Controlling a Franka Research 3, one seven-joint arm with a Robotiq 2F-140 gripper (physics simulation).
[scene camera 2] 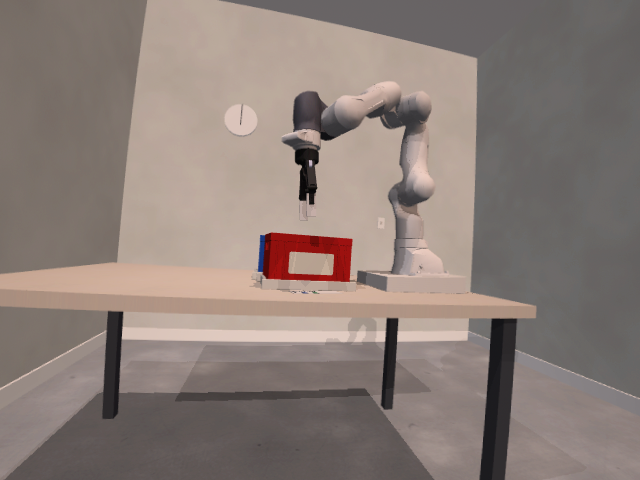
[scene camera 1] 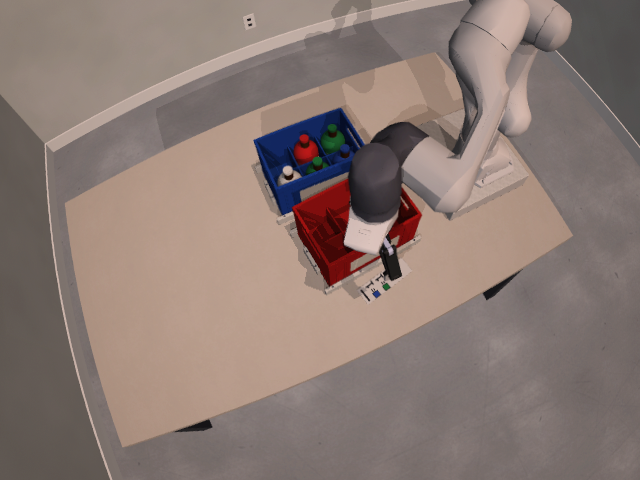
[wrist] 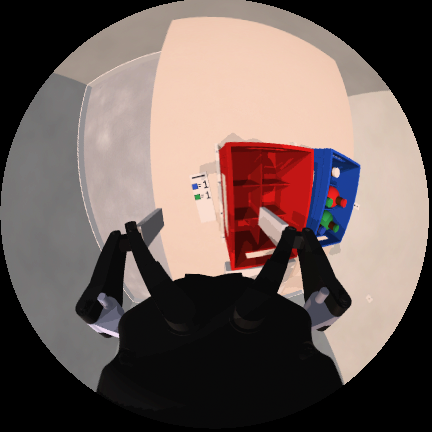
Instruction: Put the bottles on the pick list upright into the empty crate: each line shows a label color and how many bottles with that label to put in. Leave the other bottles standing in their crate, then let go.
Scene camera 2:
my gripper: 307,218
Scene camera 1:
pick list: 377,286
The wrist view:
my gripper: 210,216
pick list: 199,182
